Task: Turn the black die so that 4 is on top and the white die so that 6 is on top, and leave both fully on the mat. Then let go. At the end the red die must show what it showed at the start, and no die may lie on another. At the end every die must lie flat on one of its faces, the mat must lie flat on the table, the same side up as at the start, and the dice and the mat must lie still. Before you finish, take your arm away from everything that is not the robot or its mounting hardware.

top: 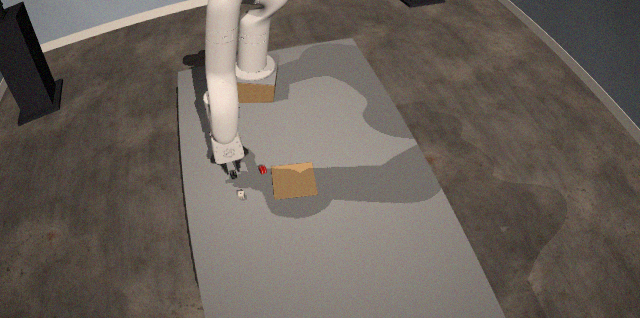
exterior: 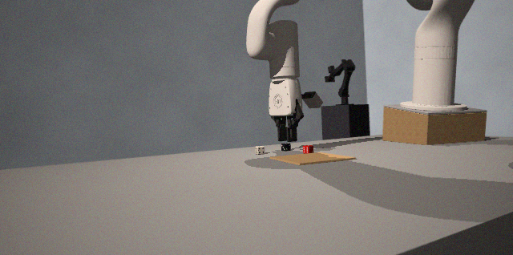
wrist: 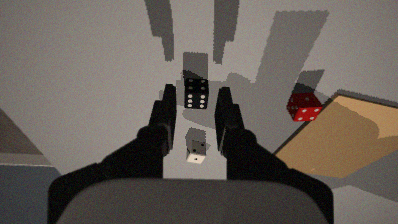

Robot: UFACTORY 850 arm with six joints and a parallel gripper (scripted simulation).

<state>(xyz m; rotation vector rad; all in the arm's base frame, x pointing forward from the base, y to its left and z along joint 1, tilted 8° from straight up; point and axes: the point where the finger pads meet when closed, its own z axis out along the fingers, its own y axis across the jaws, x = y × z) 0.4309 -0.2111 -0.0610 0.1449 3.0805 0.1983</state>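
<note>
Now: hand 1 cm short of the black die and 4 cm above it. Round my hand: tan mat: 10 cm ahead, 18 cm to the left, 4 cm below; then red die: 3 cm ahead, 10 cm to the left, 4 cm below; then white die: 10 cm ahead, 4 cm below.
</note>
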